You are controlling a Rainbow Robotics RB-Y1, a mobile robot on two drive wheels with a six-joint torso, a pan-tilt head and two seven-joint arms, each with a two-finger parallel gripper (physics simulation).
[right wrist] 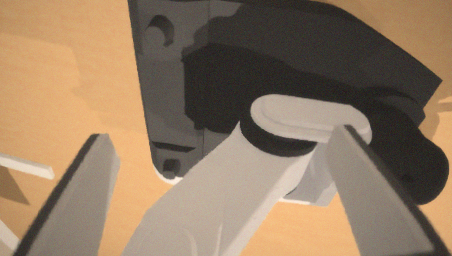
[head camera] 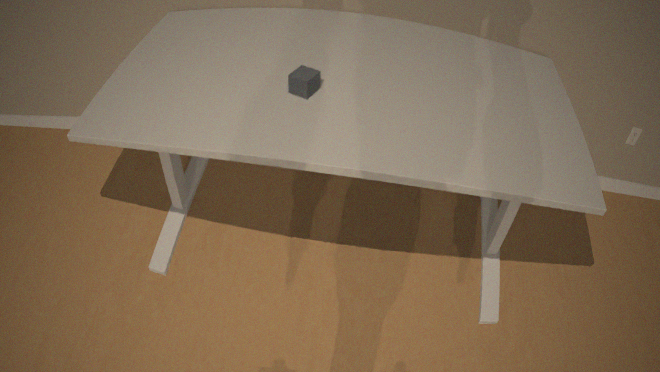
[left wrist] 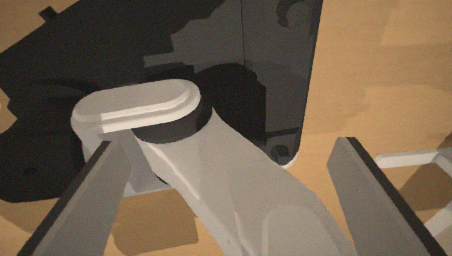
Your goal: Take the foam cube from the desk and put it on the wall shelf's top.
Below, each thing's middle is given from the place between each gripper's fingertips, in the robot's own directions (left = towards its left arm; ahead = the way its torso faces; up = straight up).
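Scene:
There is the grey foam cube (head camera: 304, 81), and counting from my left hand I see it a good way to the right and far ahead, and a good way above.
My right hand, for its part, is far to the right of the cube and far short of it, and it is also some way below it.

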